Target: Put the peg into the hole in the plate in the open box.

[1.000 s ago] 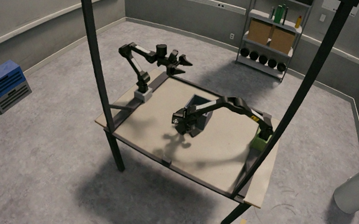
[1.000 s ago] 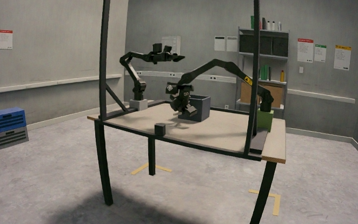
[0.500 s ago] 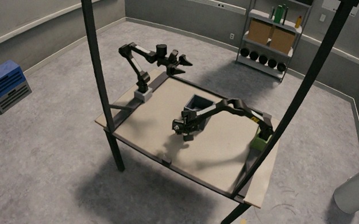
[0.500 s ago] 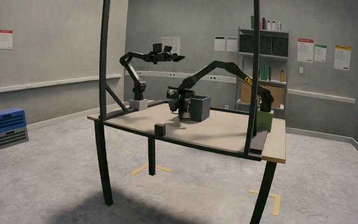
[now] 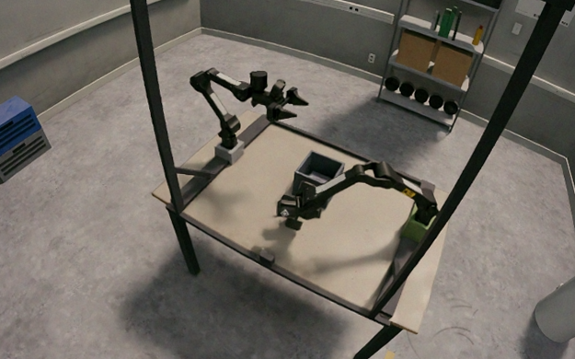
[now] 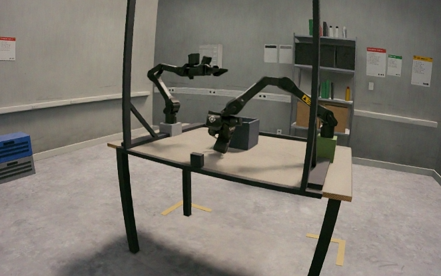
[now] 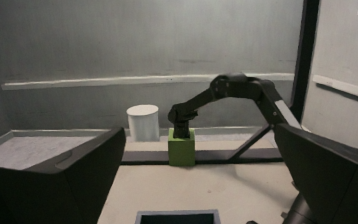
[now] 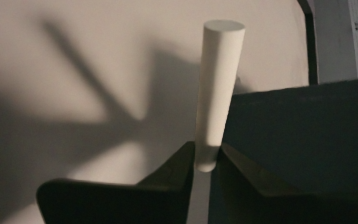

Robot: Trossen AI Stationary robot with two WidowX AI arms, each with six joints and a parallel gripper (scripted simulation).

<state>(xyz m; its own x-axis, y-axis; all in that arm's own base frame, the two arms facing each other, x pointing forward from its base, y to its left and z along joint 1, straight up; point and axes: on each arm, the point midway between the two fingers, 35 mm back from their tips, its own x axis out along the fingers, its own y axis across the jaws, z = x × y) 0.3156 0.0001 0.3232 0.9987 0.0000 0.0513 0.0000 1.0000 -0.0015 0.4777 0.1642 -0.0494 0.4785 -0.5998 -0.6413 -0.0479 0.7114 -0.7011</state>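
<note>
My right gripper is now 30 mm to the right of the peg and 10 mm above it.
</note>
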